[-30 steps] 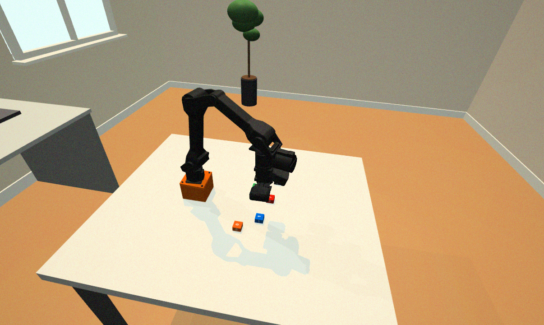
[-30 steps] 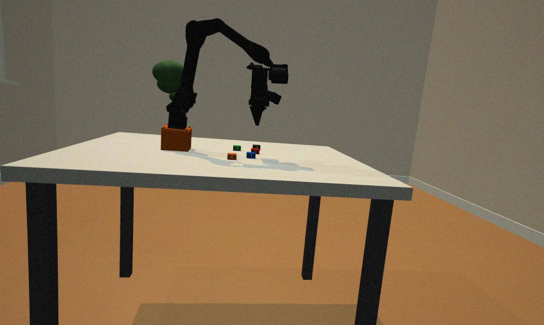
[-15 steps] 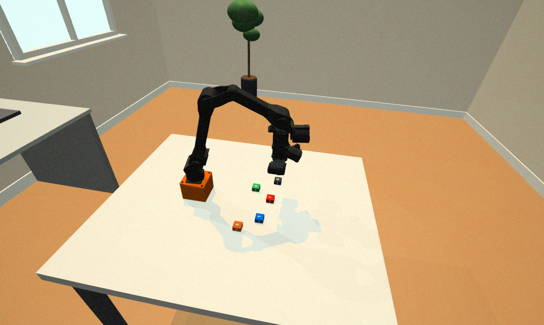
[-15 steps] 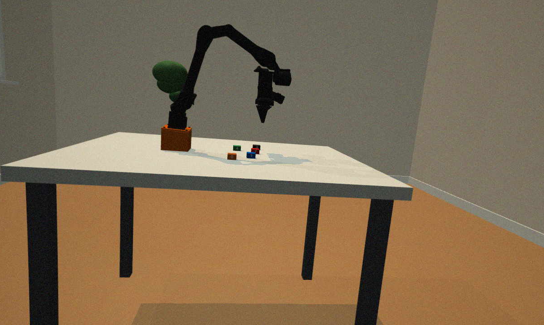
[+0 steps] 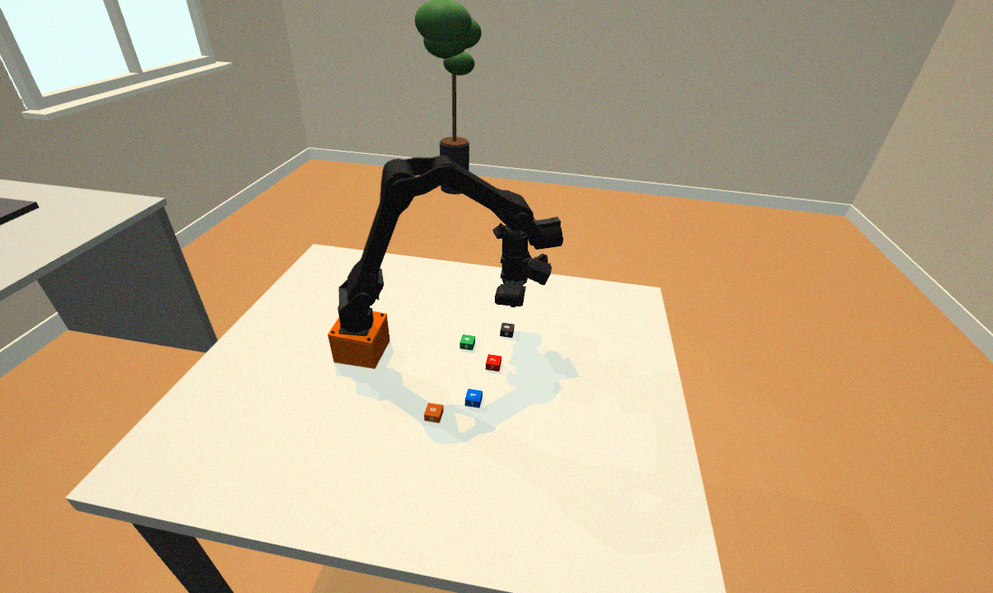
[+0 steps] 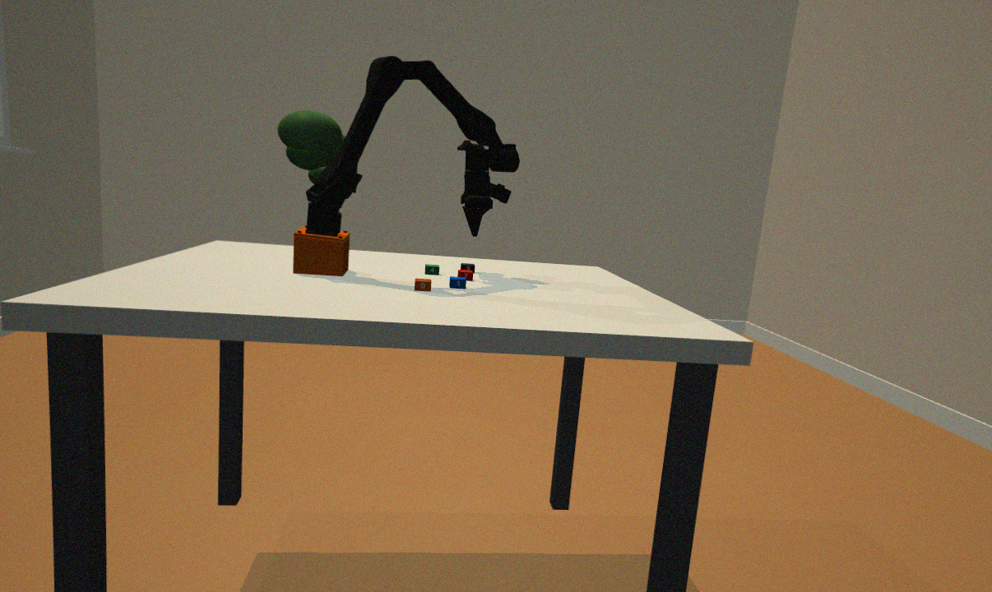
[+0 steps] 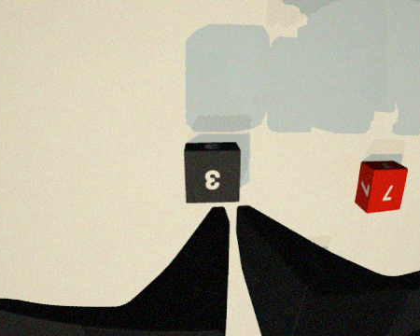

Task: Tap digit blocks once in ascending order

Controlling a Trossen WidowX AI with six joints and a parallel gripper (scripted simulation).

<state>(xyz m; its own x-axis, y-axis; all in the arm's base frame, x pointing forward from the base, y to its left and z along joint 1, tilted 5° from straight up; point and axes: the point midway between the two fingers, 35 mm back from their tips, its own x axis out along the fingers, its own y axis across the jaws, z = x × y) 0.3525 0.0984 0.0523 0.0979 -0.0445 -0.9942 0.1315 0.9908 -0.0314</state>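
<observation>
Right now my gripper tip is 1 cm past the black block marked 3 and 8 cm above it. The rest, counted from my gripper tip: green block marked 4 (11 cm behind, 5 cm to the right, 8 cm below); red block marked 7 (4 cm behind, 12 cm to the right, 8 cm below); blue block marked 1 (8 cm behind, 23 cm to the right, 8 cm below).
</observation>
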